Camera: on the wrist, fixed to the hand. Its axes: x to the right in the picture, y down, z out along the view.
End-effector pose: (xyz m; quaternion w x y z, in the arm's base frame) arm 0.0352 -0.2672 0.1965 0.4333 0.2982 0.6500 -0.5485
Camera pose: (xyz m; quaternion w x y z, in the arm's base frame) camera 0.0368 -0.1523 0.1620 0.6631 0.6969 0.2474 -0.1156
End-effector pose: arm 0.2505 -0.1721 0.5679 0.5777 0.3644 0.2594 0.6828
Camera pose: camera 0.1356 -0.1537 0.5384 0.0796 -0.4507 0.0221 -0.8888
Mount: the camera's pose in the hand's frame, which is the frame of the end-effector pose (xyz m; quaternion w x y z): 0.0199 0.0424 -0.1105 0.7194 0.0437 0.0240 0.6928
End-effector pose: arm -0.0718 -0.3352 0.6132 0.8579 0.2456 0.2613 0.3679
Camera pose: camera -0.1508 -0.2690 0.5518 0.3453 0.3864 0.0545 0.8535
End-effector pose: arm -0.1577 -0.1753 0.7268 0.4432 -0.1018 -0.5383 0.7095
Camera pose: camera -0.1227 -0.0873 0.6530 0.1553 0.4438 0.2751 -0.8386
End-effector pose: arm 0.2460 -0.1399 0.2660 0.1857 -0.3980 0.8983 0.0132
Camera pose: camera 0.1675 -0.1440 0.3567 0.1203 0.3438 0.9270 0.0893
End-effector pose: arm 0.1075 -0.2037 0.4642 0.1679 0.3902 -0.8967 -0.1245
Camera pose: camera 0.1109 -0.2005 0.5841 0.2115 -0.3302 -0.9168 0.0753
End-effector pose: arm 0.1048 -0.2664 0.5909 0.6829 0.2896 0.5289 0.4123
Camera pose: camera -0.0103 -0.2327 0.5864 0.1803 0.5947 0.2143 0.7536
